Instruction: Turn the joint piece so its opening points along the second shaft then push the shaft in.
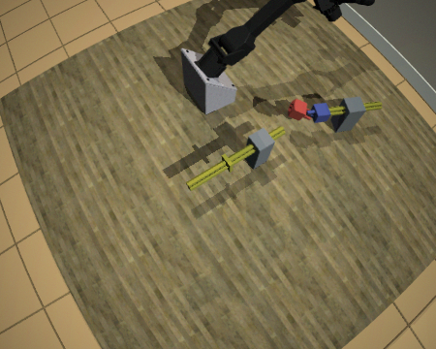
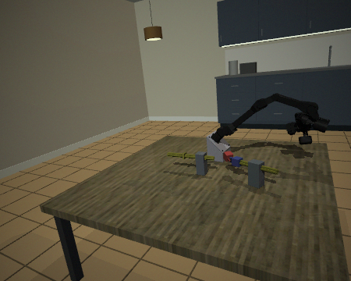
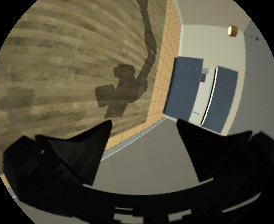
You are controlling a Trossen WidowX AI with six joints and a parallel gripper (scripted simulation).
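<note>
Now: the red joint piece 38 cm to the right of my gripper tip, 30 cm ahead of it and 5 cm below it.
</note>
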